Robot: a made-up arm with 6 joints.
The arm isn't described. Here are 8 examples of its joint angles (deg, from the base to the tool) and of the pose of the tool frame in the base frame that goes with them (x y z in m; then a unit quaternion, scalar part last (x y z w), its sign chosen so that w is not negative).
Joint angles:
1: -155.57 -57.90 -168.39 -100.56 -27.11 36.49
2: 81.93 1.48 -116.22 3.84 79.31 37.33
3: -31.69 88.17 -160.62 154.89 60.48 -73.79
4: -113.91 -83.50 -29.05 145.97 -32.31 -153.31
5: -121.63 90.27 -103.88 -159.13 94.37 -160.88
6: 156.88 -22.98 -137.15 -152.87 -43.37 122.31
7: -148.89 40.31 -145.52 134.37 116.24 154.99
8: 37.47 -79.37 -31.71 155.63 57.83 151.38
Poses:
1: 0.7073 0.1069 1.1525 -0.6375 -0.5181 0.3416 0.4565
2: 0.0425 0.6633 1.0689 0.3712 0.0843 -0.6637 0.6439
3: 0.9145 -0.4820 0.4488 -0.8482 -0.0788 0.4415 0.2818
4: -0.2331 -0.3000 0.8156 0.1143 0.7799 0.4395 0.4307
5: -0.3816 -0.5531 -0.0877 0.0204 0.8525 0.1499 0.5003
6: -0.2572 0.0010 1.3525 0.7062 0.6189 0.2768 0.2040
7: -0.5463 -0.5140 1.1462 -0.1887 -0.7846 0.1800 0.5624
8: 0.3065 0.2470 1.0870 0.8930 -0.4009 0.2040 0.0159
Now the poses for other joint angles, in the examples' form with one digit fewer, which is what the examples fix.
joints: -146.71 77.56 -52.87 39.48 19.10 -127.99
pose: -0.105 -0.066 -0.167 -0.321 0.060 0.933 0.150
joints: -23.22 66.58 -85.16 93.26 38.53 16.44
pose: 0.555 -0.184 -0.027 0.038 -0.207 0.787 0.580
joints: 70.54 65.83 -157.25 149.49 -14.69 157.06
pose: 0.388 0.835 0.629 0.730 -0.225 -0.032 0.644
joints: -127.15 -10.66 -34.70 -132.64 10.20 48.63
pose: -0.280 -0.504 0.360 -0.307 -0.459 -0.828 0.098
